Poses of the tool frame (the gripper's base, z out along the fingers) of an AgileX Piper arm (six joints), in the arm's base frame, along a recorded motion.
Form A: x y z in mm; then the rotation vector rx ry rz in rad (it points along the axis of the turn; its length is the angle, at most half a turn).
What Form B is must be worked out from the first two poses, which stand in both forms.
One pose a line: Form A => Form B
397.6 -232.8 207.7 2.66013 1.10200 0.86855 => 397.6 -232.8 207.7 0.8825 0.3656 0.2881 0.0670
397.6 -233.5 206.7 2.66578 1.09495 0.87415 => 397.6 -233.5 206.7 0.8833 0.3628 0.2897 0.0650
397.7 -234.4 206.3 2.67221 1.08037 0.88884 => 397.7 -234.4 206.3 0.8842 0.3575 0.2941 0.0626
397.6 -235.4 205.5 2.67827 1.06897 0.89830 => 397.6 -235.4 205.5 0.8851 0.3533 0.2969 0.0606
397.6 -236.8 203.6 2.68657 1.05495 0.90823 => 397.6 -236.8 203.6 0.8864 0.3481 0.2997 0.0579
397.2 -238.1 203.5 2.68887 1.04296 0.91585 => 397.2 -238.1 203.5 0.8871 0.3441 0.3022 0.0578
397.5 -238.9 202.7 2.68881 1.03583 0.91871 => 397.5 -238.9 202.7 0.8875 0.3419 0.3032 0.0586
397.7 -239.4 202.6 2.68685 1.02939 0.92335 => 397.7 -239.4 202.6 0.8876 0.3400 0.3050 0.0599
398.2 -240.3 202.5 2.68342 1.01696 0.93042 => 398.2 -240.3 202.5 0.8878 0.3365 0.3078 0.0624
